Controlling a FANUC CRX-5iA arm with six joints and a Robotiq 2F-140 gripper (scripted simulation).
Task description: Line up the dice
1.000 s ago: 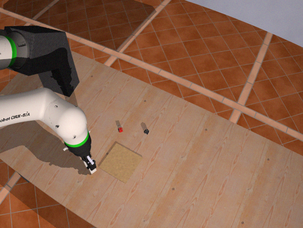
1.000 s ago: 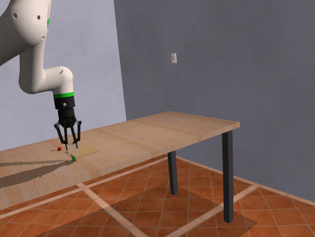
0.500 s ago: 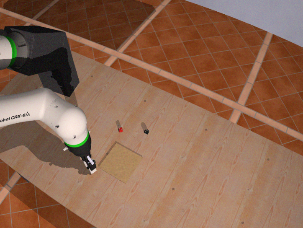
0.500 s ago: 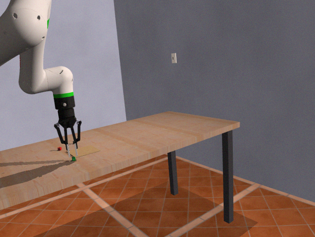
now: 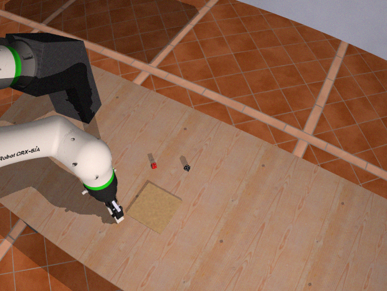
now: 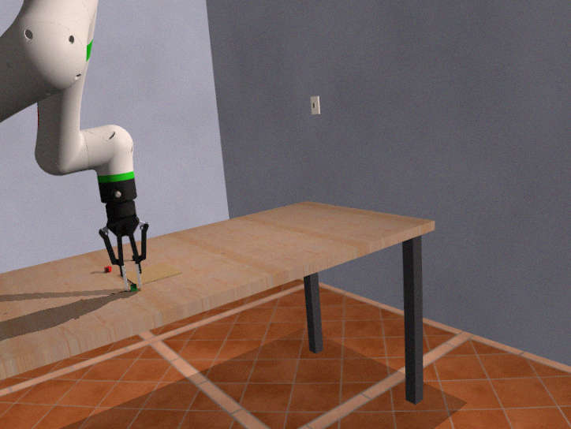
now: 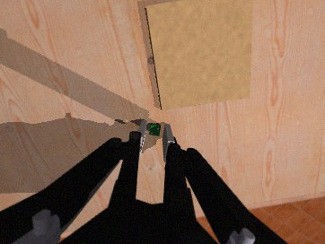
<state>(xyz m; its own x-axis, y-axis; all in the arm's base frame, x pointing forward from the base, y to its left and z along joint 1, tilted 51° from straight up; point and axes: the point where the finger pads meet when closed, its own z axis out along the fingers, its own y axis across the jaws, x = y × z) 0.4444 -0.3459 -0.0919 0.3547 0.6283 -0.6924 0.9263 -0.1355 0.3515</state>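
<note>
My hand is 40 mm above the green die. Also, from my hand: red die (10 mm ahead, 230 mm to the left, 40 mm below); then tan mat (90 mm ahead, 90 mm to the left, 40 mm below); then black die (120 mm ahead, 280 mm to the left, 40 mm below).
</note>
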